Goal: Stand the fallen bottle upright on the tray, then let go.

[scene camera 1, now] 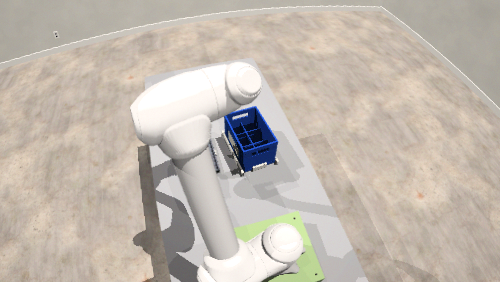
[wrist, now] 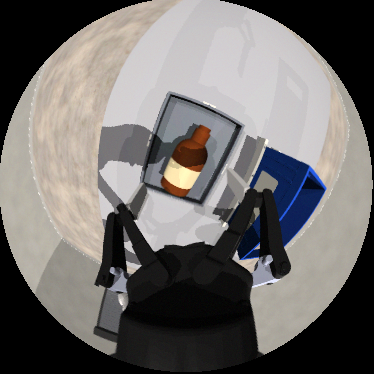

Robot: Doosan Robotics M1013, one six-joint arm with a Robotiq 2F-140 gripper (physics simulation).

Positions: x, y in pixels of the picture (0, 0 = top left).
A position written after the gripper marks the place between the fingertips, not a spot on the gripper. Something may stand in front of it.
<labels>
gripper: wrist 185, 182
brown bottle: wrist 189, 156
</labels>
